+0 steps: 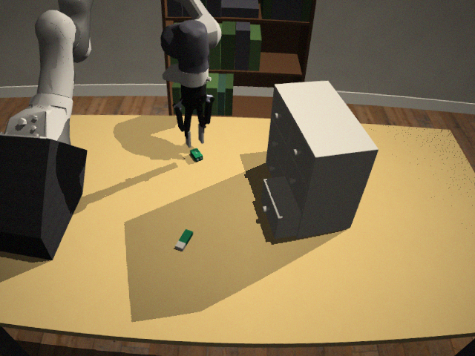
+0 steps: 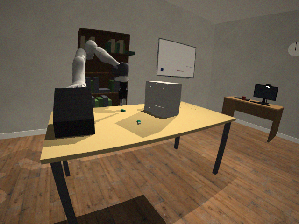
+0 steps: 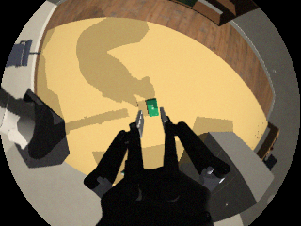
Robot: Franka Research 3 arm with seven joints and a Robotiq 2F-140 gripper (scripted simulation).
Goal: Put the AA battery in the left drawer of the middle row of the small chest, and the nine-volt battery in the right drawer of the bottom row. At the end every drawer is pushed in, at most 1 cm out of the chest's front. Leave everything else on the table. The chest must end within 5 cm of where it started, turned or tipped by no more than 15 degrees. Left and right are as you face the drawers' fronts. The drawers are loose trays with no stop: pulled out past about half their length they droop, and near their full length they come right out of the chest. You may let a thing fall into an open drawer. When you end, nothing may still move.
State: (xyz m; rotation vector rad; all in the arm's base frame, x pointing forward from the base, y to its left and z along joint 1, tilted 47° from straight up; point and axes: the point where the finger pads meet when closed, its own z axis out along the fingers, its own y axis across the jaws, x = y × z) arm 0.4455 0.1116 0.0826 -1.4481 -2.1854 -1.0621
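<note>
My gripper is now 8 cm above the nine-volt battery, 1 cm to the left of it and 1 cm short of it. Also, from my hand: blue AA battery (33 cm ahead, 12 cm to the right, 2 cm above).
</note>
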